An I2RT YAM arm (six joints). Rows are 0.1 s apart.
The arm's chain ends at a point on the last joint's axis. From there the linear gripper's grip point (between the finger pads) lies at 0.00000 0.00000 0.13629 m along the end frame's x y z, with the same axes.
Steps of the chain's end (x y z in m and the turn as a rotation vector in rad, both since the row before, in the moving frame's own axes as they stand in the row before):
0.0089, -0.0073, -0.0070, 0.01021, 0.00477, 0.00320
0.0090, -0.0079, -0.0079, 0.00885, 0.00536, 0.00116
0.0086, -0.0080, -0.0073, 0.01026, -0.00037, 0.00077
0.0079, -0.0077, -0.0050, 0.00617, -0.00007, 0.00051
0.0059, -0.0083, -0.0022, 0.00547, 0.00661, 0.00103
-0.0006, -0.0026, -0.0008, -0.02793, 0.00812, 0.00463
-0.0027, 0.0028, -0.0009, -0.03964, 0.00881, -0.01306
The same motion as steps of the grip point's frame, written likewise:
0.0096, -0.0087, -0.0070, 0.01021, 0.00477, 0.00320
0.0097, -0.0091, -0.0079, 0.00885, 0.00536, 0.00116
0.0086, -0.0094, -0.0073, 0.01026, -0.00037, 0.00077
0.0079, -0.0085, -0.0050, 0.00617, -0.00007, 0.00051
0.0068, -0.0090, -0.0022, 0.00547, 0.00661, 0.00103
0.0005, 0.0012, -0.0009, -0.02793, 0.00812, 0.00463
-0.0015, 0.0082, -0.0010, -0.03964, 0.00881, -0.01306

